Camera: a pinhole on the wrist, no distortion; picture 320 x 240 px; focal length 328.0 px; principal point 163.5 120.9 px. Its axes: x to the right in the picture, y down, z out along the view. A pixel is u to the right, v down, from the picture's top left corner.
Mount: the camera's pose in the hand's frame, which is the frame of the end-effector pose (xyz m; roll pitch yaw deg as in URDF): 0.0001 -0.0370 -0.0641 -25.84 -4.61 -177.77
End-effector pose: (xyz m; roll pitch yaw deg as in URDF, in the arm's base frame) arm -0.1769 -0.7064 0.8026 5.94 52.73 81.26
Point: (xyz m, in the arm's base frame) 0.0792 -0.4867 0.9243
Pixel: 145 104
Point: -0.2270 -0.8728 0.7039
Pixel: behind the camera
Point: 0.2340 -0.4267 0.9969
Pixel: 163 147
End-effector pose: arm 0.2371 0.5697 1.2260 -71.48 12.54 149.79
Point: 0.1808 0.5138 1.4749
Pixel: 235 198
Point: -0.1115 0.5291 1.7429
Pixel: 104 229
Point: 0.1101 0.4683 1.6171
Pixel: 215 211
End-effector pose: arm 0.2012 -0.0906 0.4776 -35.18 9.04 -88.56
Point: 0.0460 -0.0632 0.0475
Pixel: behind the camera
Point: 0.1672 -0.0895 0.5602
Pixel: 236 80
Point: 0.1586 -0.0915 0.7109
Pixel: 240 145
